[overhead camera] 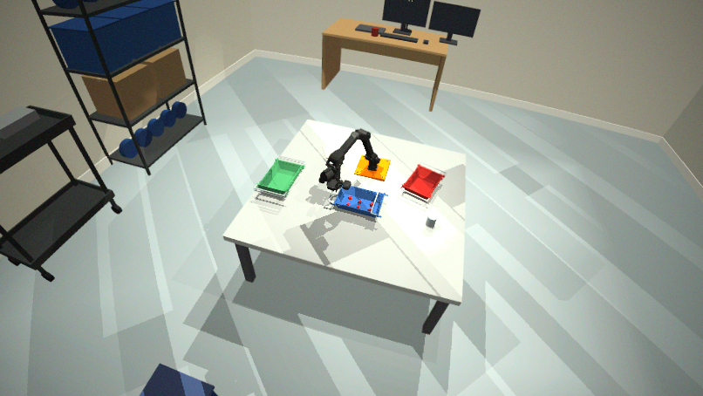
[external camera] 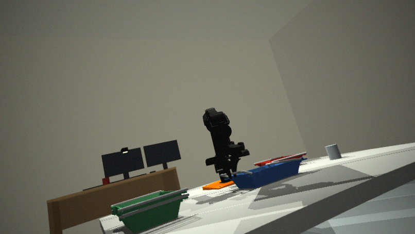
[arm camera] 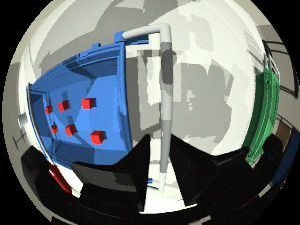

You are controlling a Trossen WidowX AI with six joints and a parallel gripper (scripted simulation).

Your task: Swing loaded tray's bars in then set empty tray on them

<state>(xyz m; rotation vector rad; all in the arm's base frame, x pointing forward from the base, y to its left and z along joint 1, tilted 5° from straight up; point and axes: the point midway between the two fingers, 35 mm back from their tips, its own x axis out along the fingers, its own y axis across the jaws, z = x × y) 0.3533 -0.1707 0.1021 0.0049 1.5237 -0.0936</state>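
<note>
Now: gripper tip 53 cm to the right of the red tray, 28 cm past it and 1 cm above it. Round my gripper tip: paper 46 cm behind, 15 cm to the right, 5 cm below; grey cup 60 cm to the left, 4 cm ahead, 2 cm below.
</note>
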